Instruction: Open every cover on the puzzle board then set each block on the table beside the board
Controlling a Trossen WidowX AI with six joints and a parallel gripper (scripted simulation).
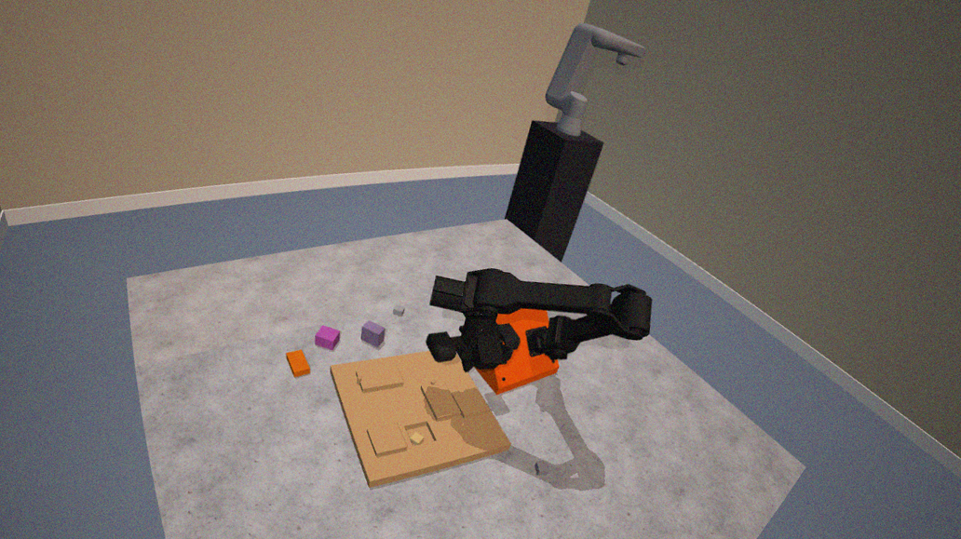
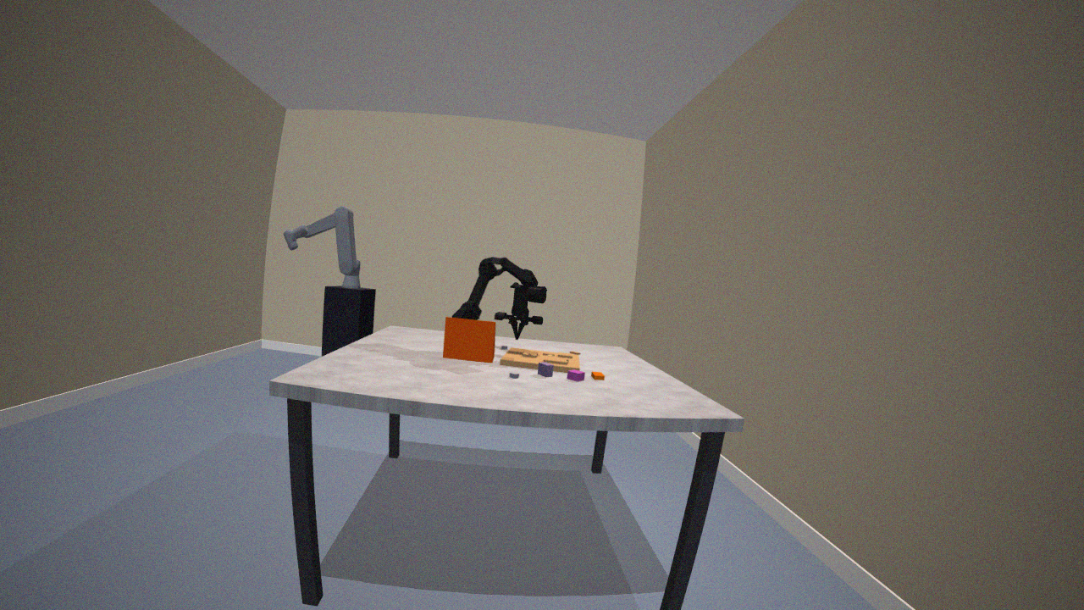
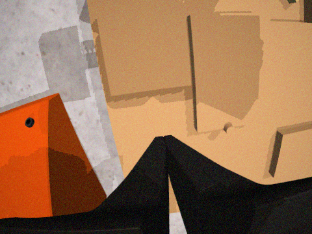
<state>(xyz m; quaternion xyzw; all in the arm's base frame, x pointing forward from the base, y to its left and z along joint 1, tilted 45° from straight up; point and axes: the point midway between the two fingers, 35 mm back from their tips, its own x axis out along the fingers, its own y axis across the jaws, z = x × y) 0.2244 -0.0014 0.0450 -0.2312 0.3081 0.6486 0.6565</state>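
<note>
Now: gripper tip 11 cm short of the tan puzzle board, 6 cm above it and 1 cm to the left of it. Round my gripper tip: magenta block 25 cm to the right, 22 cm ahead, 7 cm below; purple block 22 cm to the right, 11 cm ahead, 6 cm below; orange block 31 cm ahead, 19 cm to the right, 7 cm below.
</note>
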